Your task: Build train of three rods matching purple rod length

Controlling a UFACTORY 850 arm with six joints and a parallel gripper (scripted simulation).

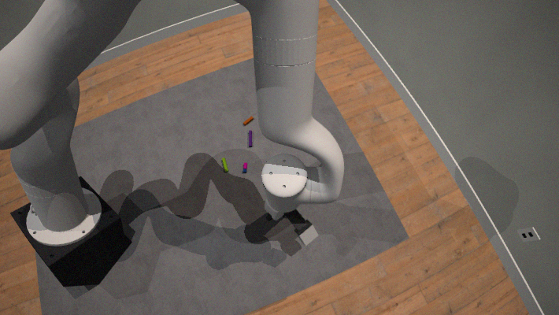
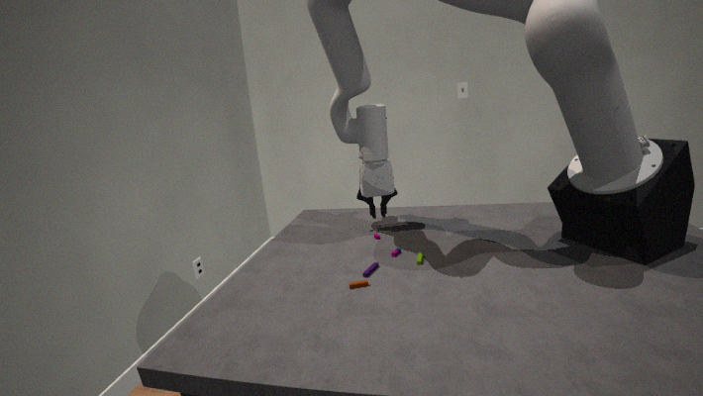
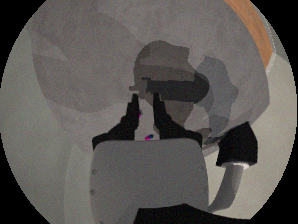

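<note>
The grey rod is 6 cm below my hand. From my hand the other things lie so: blue rod (11 cm behind, 15 cm to the left, 6 cm below); then lime rod (17 cm behind, 19 cm to the left, 6 cm below); then purple rod (8 cm behind, 27 cm to the left, 6 cm below).
</note>
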